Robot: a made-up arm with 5 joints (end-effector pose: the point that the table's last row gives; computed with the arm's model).
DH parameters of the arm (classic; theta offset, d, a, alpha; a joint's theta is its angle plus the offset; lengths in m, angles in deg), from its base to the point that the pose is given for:
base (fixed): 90 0.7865 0.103 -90
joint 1: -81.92 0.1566 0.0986 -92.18
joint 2: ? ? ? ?
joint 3: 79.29 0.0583 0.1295 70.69
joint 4: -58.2 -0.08 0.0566 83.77
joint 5: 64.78 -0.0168 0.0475 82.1
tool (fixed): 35.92 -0.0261 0 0
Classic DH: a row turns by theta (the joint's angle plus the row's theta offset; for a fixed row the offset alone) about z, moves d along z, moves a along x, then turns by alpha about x.
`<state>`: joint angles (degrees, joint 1 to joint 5).
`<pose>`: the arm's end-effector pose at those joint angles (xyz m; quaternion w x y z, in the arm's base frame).
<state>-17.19 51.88 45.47 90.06 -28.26</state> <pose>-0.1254 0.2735 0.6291 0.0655 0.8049 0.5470 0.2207</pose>
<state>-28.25 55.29 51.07 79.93 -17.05</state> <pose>-0.1340 0.2903 0.6557 0.0736 -0.8311 -0.4704 -0.2876</pose>
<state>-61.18 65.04 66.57 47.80 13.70</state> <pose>-0.1722 0.3084 0.7338 0.3876 -0.7641 -0.1979 -0.4762</pose>
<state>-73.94 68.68 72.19 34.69 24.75</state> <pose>-0.1919 0.3059 0.7613 0.4624 -0.6975 -0.0882 -0.5403</pose>
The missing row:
joint 2: -68.13 -0.0077 -0.1292 67.88
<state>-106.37 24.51 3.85 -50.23 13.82</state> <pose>-0.0291 0.0443 0.8996 0.2022 -0.0069 0.9599 -0.1942</pose>
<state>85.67 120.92 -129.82 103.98 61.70</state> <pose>-0.2064 0.2589 0.8076 0.5316 -0.0847 -0.5695 -0.6213</pose>
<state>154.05 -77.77 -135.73 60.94 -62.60</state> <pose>-0.0885 0.2259 0.8373 0.5694 -0.2756 -0.5922 0.4991</pose>
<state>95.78 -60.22 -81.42 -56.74 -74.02</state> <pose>-0.1799 0.2671 0.7573 0.1264 -0.8407 -0.5264 0.0126</pose>
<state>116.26 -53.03 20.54 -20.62 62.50</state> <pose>0.0182 0.2151 0.5523 0.6281 0.2469 -0.6924 -0.2553</pose>
